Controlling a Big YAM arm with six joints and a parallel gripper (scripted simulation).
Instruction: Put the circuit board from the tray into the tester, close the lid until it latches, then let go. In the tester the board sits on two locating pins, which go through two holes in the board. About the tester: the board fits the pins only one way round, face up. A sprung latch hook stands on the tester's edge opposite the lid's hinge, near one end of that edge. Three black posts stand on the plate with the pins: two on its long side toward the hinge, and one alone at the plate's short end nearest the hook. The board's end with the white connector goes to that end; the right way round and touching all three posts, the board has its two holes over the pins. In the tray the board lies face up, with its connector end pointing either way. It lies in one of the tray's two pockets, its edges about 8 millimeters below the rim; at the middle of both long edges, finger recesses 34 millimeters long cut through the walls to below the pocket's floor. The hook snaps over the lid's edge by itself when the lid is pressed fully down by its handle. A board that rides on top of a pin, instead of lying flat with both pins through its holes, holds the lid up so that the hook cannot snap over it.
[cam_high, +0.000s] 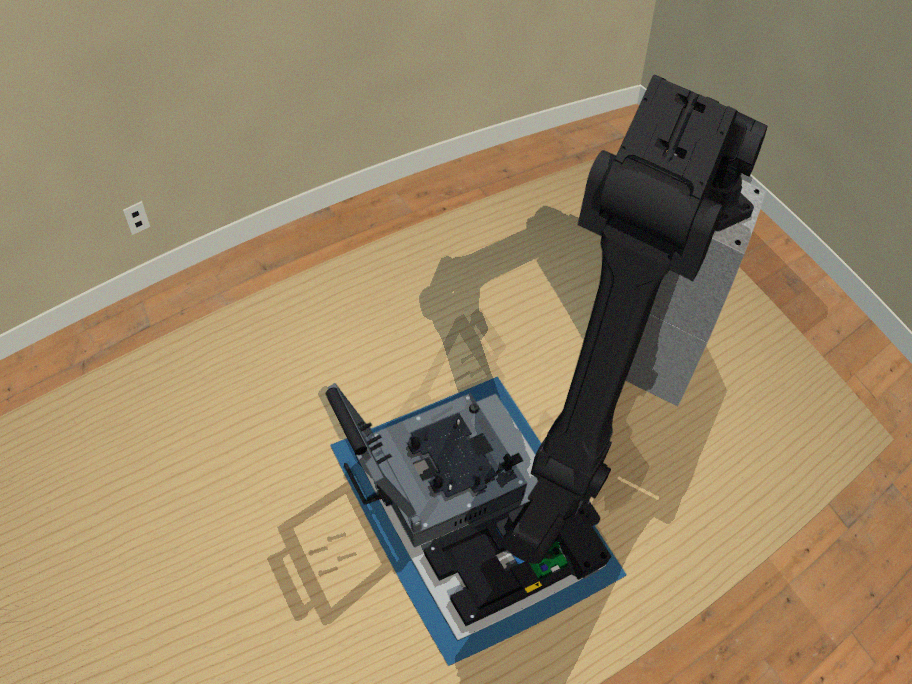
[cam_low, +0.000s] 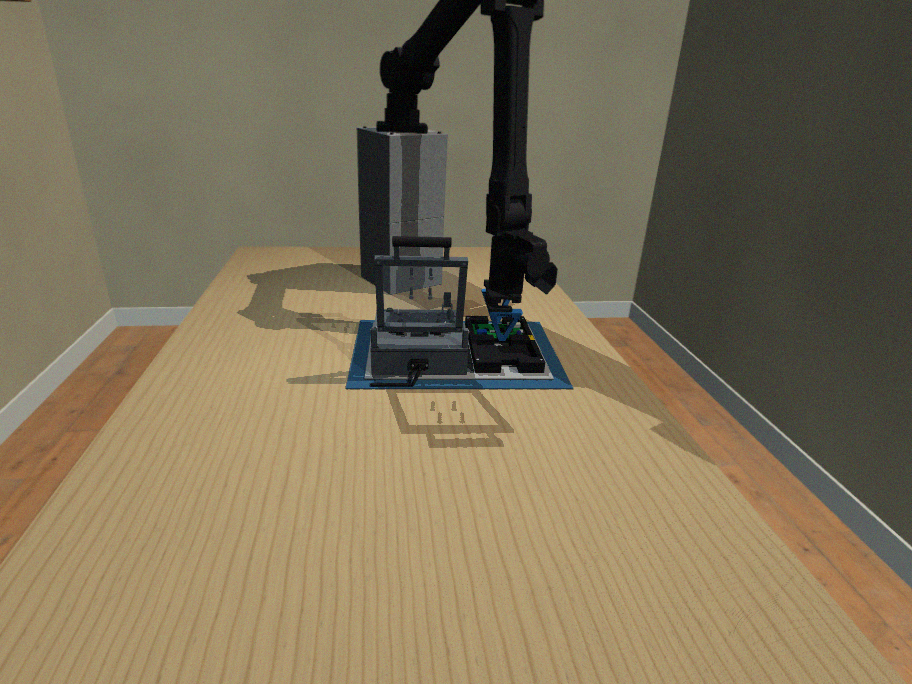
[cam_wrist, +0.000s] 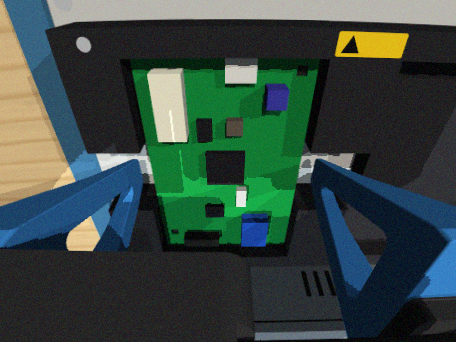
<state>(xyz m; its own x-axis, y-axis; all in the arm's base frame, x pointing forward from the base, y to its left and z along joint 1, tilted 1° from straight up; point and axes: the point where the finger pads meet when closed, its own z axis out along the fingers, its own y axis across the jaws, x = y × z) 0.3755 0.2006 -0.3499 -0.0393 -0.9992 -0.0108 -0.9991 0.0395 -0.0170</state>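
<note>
Now: hand right at the green circuit board. The rest, counted from my hand: grey tester: 140 mm to the right, 90 mm above, 80 mm ahead; then black latch hook: 110 mm to the right, 60 mm above, 10 mm behind; then lid: 180 mm to the right, 180 mm ahead, 160 mm above.
</note>
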